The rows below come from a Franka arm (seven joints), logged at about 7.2 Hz.
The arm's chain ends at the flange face. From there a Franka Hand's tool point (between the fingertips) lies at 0.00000 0.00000 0.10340 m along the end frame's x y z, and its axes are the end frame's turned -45 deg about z.
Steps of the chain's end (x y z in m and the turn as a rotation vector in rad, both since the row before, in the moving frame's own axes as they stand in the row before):
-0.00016, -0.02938, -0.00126, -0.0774, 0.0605, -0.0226
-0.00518, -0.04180, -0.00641, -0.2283, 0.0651, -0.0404
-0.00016, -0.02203, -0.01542, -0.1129, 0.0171, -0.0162
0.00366, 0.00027, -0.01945, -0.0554, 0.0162, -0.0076
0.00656, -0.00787, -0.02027, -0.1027, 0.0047, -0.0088
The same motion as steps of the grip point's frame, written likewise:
0.01954, -0.01081, -0.00176, -0.0975, -0.0120, -0.0226
0.01451, -0.01173, -0.00931, -0.2075, -0.1154, -0.0404
0.00855, -0.00615, -0.01609, -0.0919, -0.0677, -0.0162
-0.00045, 0.00802, -0.01962, -0.0506, -0.0277, -0.0076
0.00309, 0.00694, -0.02082, -0.0759, -0.0693, -0.0088

